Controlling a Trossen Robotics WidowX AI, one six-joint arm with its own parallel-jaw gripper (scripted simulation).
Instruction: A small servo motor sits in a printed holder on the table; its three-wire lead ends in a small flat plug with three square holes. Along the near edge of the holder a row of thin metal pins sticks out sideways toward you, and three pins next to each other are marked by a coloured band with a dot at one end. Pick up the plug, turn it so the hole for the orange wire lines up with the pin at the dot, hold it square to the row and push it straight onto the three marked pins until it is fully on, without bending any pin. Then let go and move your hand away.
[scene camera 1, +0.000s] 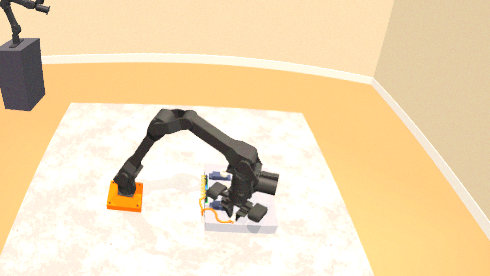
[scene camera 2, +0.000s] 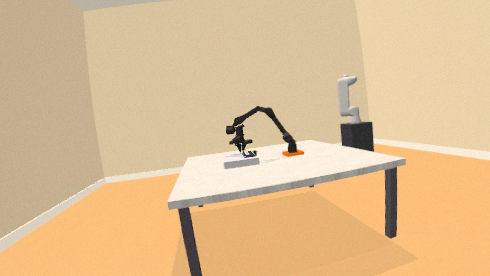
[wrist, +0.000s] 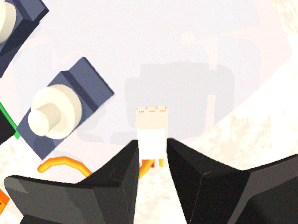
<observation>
In view: the gripper (scene camera 1: 233, 219) and a printed holder (scene camera 1: 268, 225).
The gripper also shows in the wrist view (wrist: 152, 145). The printed holder is seen too in the wrist view (wrist: 201, 67).
</observation>
